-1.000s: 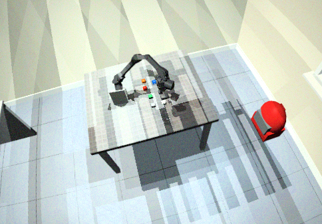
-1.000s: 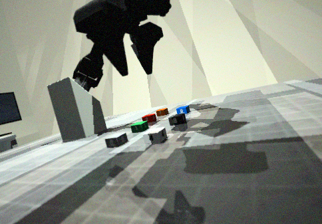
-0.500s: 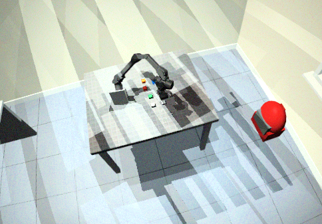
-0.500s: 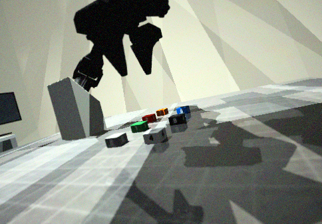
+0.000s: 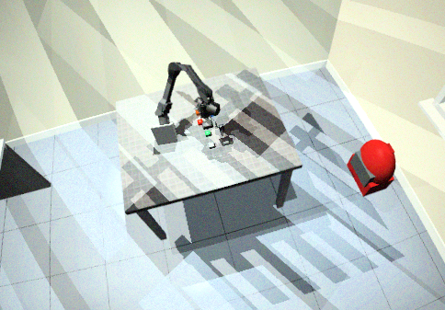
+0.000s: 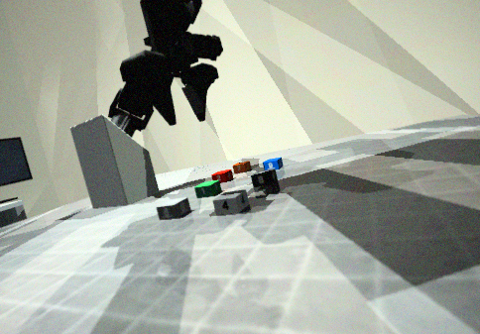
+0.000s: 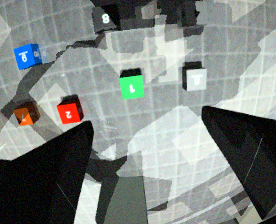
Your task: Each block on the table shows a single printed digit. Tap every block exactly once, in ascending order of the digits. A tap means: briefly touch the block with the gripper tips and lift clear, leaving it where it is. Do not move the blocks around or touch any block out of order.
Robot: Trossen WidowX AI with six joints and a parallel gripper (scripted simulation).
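Right now my gripper tip is 1 cm to the right of the green block and 12 cm above it. From my gripper tip the other things lie so: grey block: 9 cm to the right, 12 cm below; red block: 3 cm behind, 11 cm to the left, 12 cm below; black block: 9 cm ahead, 3 cm to the left, 12 cm below.
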